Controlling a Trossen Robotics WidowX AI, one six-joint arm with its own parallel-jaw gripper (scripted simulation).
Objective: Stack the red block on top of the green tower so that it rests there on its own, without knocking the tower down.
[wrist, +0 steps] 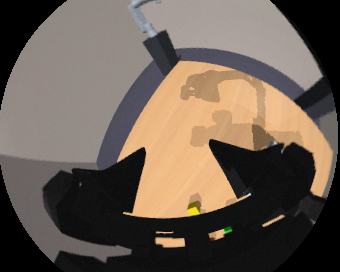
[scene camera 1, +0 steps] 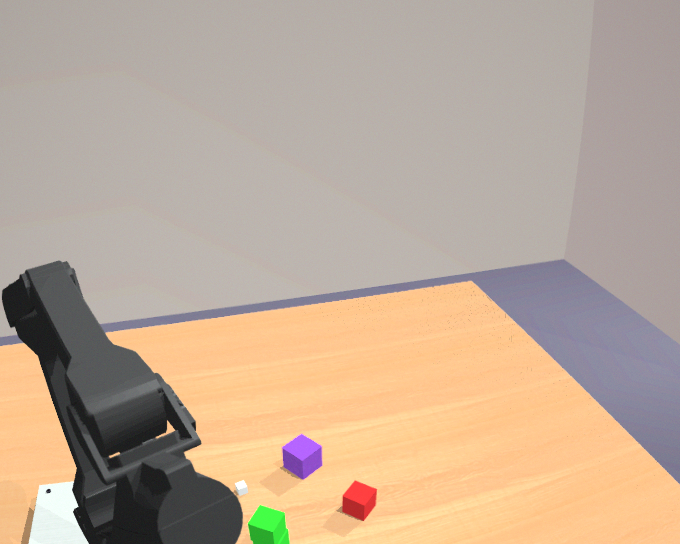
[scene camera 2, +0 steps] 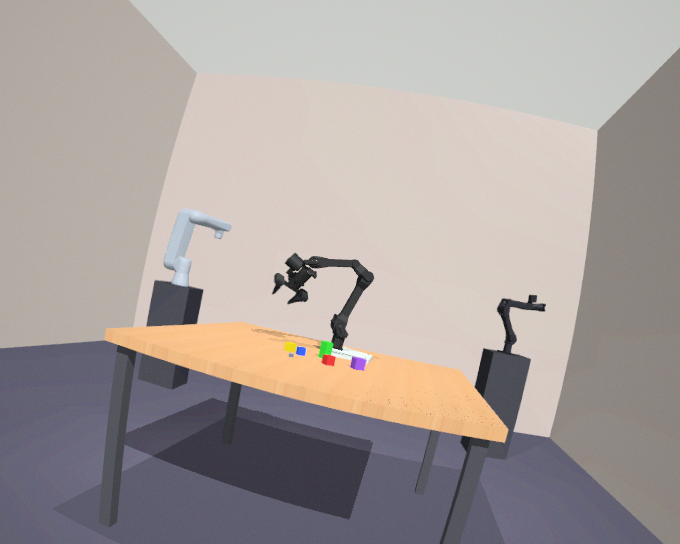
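In the wrist view I see my gripper [wrist: 177,146], which is open and holds nothing. There is also a purple block [scene camera 1: 302,456]. The wrist view does not show the purple block, hidden by my gripper.
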